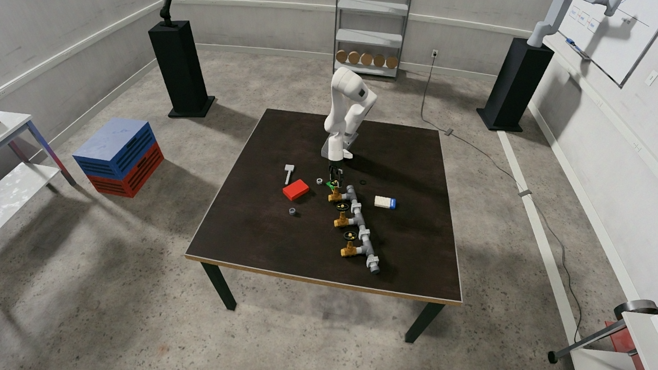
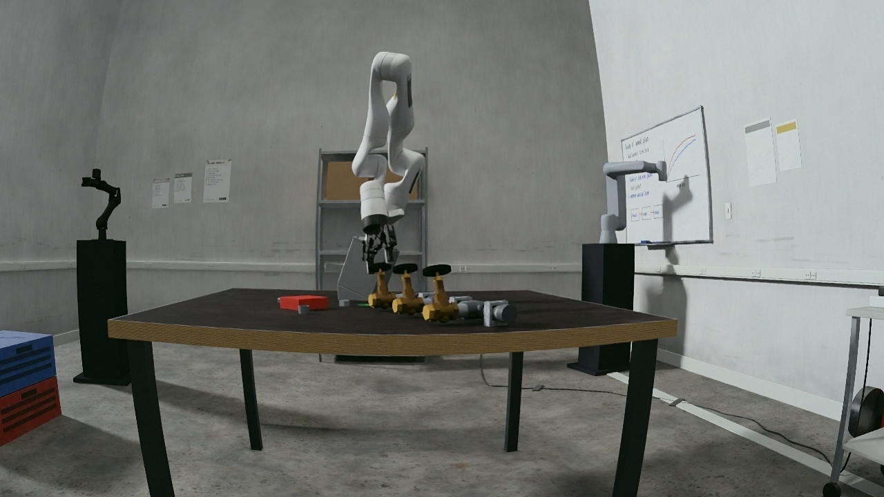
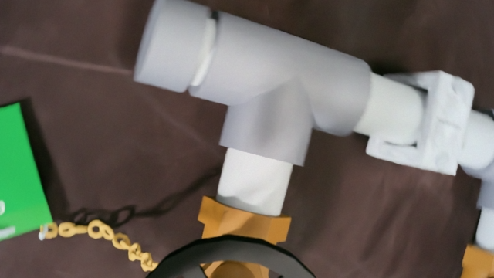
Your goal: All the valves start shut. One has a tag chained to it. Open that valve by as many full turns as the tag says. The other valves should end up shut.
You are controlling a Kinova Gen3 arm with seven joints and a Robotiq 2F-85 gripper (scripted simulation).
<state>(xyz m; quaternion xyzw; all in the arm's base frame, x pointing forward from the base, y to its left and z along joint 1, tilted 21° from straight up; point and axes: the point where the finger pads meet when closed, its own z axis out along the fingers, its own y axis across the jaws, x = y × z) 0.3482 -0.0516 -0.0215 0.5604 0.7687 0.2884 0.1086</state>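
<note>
The green tag lies 90 mm behind my hand, 20 mm to the right of it and 110 mm below it. The rest, counted from my hand: white-and-blue box (40 mm ahead, 270 mm to the left, 110 mm below); red block (30 mm behind, 220 mm to the right, 100 mm below); small grey ring (120 mm ahead, 220 mm to the right, 110 mm below).
</note>
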